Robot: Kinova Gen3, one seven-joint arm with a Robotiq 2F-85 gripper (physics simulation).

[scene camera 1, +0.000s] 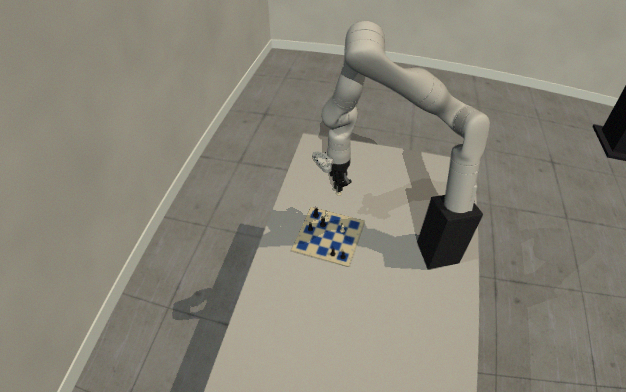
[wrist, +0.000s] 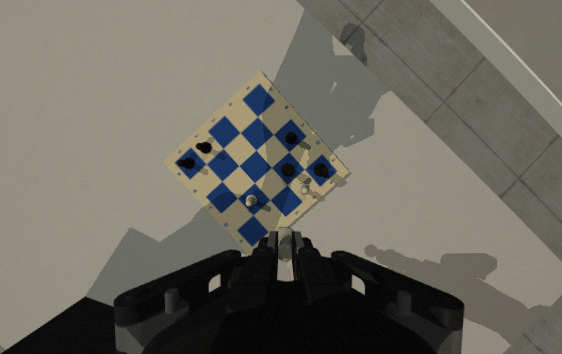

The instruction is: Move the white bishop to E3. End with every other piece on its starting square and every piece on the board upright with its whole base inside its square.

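Frame: origin at the arm's base, x left, y back, z up, level; centimetres.
Seen in the pictures: gripper, fingertip midpoint: [scene camera 1: 338, 189] [wrist: 284, 243]; arm's base, origin of the base link: [scene camera 1: 457, 204].
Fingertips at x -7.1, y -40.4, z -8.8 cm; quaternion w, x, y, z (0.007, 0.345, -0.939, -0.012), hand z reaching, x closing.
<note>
Pixels of each thing's top centre, then the offset from my fingertips to it. "spot": a spot on its surface instead.
- white bishop, middle of its top: [wrist: 285, 260] dz +2.0, dx -0.3, dy +0.3 cm
- cream board, middle of its top: [wrist: 255, 167] [scene camera 1: 328, 235] dz -17.5, dx +7.3, dy -1.5 cm
- Square E3, surface spot: [wrist: 286, 201] [scene camera 1: 335, 219] spot: dz -17.5, dx -0.3, dy -0.5 cm
- E5, middle of its top: [wrist: 325, 171] [scene camera 1: 316, 208] dz -13.5, dx -1.1, dy -8.0 cm
- D4, middle of its top: [wrist: 288, 170] [scene camera 1: 323, 219] dz -14.2, dx +3.1, dy -4.6 cm
- C5, middle of its top: [wrist: 291, 135] [scene camera 1: 310, 224] dz -14.3, dx +6.0, dy -8.8 cm
- A2, middle of its top: [wrist: 197, 146] [scene camera 1: 333, 249] dz -14.3, dx +15.5, dy +1.4 cm
- A1, middle of its top: [wrist: 179, 163] [scene camera 1: 343, 252] dz -14.3, dx +16.1, dy +5.2 cm
My gripper [scene camera 1: 339, 191] [wrist: 284, 243] is shut on the white bishop [wrist: 285, 250], a pale piece between the fingertips; its exact shape is hard to tell. It hangs above the table, beyond the board's E edge in scene camera 1. The blue and cream board [scene camera 1: 312, 248] [wrist: 238, 181] lies flat. Square E3 [scene camera 1: 335, 220] [wrist: 286, 201] is blue and empty. One white piece [scene camera 1: 326, 215] [wrist: 304, 188] stands on E4 beside it, and another white piece [scene camera 1: 342, 229] [wrist: 251, 200] stands on D2.
Black pieces stand on E5 [scene camera 1: 316, 213] [wrist: 320, 170], D4 [scene camera 1: 323, 223] [wrist: 287, 170], C5 [scene camera 1: 310, 227] [wrist: 291, 138], A2 [scene camera 1: 333, 252] [wrist: 204, 147] and A1 [scene camera 1: 343, 255] [wrist: 187, 163]. The arm's black pedestal [scene camera 1: 447, 235] stands right of the board in scene camera 1.
</note>
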